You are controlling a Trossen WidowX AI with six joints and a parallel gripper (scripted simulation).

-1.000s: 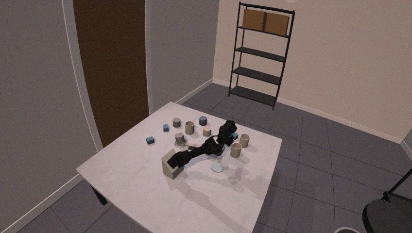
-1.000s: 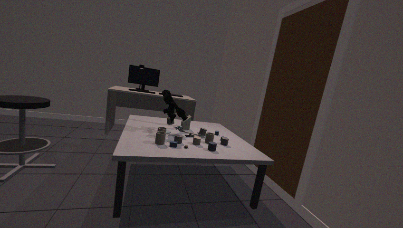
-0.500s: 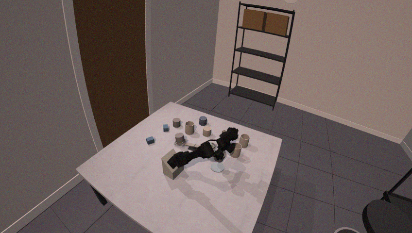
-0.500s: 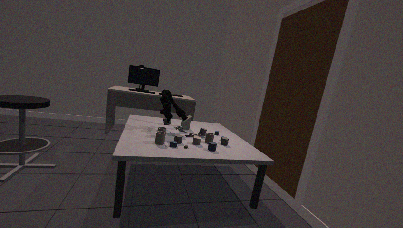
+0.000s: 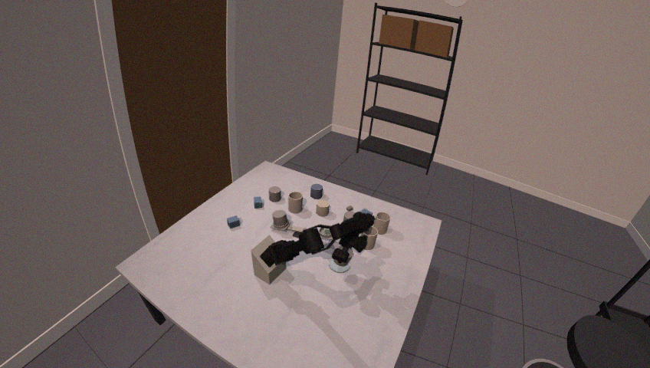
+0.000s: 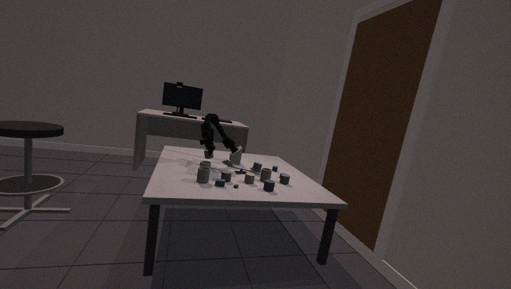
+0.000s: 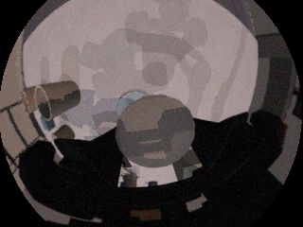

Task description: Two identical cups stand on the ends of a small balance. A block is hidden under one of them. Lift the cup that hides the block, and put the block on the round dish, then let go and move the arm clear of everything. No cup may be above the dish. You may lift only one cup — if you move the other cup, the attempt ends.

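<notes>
Now: gripper tip 90 mm above the pale round dish, 30 mm short of it and 20 mm to the right of it. Round my gripper tip: small balance 270 mm to the left, 120 mm ahead, 60 mm below.
</notes>
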